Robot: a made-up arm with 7 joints. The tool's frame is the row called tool. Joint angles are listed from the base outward. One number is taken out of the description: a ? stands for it. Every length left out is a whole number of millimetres.
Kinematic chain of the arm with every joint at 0, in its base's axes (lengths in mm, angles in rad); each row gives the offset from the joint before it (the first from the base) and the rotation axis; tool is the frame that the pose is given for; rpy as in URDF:
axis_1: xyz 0 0 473 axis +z
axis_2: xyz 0 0 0 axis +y
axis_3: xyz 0 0 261 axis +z
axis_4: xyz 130 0 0 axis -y
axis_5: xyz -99 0 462 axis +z
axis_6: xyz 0 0 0 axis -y
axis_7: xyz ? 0 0 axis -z
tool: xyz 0 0 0 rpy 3.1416 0 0
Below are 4 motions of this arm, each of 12 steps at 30 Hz.
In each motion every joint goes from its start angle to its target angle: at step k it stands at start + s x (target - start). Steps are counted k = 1, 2, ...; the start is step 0. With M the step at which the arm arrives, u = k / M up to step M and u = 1 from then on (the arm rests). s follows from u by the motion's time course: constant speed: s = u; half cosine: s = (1 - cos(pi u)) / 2; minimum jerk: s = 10 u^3 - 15 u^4 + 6 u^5.
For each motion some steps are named. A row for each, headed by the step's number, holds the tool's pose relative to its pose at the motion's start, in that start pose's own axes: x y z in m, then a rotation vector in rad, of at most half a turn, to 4 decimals.
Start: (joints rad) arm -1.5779 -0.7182 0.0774 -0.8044 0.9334 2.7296 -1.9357
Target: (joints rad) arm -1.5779 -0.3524 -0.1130 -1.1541 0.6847 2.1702 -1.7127
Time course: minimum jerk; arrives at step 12
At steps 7, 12:
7: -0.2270 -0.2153 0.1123 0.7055 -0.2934 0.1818
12: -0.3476 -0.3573 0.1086 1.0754 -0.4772 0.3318

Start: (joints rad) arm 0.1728 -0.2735 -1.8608 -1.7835 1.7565 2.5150 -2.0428
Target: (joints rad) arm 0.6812 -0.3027 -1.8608 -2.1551 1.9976 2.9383 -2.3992
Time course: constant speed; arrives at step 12
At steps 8, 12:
8: -0.1490 -0.2190 0.0805 0.1297 -0.3246 -0.0073
12: -0.2099 -0.3333 0.0736 0.2271 -0.5235 -0.0716

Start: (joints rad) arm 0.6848 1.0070 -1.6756 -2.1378 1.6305 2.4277 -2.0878
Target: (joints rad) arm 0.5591 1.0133 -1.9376 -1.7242 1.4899 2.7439 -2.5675
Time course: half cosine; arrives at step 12
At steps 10, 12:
10: 0.0838 0.1386 -0.2108 -0.5937 -0.2404 -0.6240
12: 0.0903 0.1438 -0.2277 -0.6345 -0.2716 -0.6673

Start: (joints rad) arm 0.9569 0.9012 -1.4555 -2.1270 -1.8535 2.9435 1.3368
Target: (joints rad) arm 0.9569 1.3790 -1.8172 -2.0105 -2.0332 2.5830 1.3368
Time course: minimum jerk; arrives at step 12
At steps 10, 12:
10: -0.0421 0.1910 0.0555 -0.8796 -0.1133 -0.4135
12: -0.0410 0.1991 0.0539 -0.9128 -0.1131 -0.4293

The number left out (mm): 114
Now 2 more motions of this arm.
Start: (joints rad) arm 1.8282 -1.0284 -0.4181 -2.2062 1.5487 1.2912 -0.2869
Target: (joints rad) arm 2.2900 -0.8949 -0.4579 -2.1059 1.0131 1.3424 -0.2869
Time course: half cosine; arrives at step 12
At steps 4, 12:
4: 0.0206 0.0321 0.0261 -0.0631 -0.0986 0.0639
12: 0.0636 0.1201 0.1308 -0.2709 -0.4292 0.1756

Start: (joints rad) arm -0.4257 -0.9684 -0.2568 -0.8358 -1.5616 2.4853 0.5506
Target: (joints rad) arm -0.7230 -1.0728 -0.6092 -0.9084 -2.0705 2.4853 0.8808
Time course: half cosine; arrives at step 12
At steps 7, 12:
7: -0.0394 0.0556 0.0331 -0.4355 0.1162 -0.2604
12: -0.0576 0.1162 0.0445 -0.6727 0.1952 -0.4157

